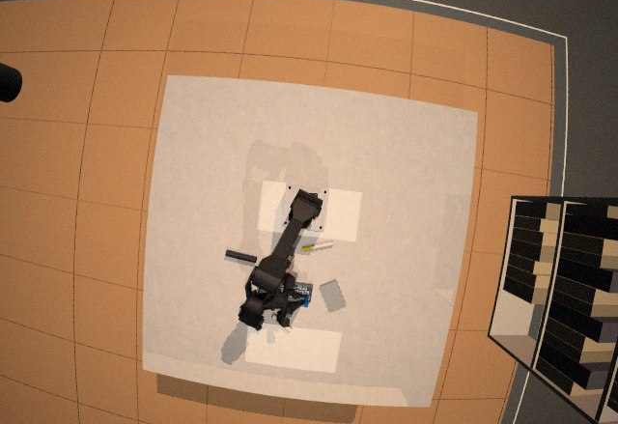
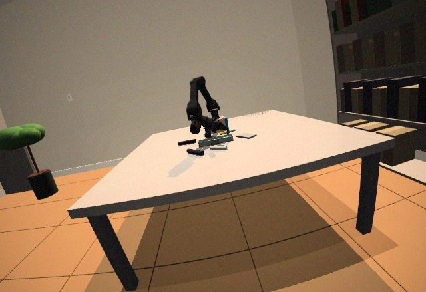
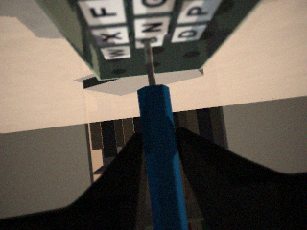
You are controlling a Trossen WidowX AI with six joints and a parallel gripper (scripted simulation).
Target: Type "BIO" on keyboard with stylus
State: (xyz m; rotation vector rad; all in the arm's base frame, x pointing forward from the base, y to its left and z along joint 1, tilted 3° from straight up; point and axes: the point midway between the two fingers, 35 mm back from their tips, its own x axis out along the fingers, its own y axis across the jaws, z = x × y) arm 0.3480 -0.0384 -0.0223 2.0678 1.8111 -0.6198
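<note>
My gripper tip is 1 cm short of the grey pad, 10 cm to the right of it and 6 cm above it. Also, from my gripper tip: blue stylus 1 cm below; then pale cylinder 13 cm ahead, 10 cm to the right, 6 cm below; then stylus tip 5 cm below.
</note>
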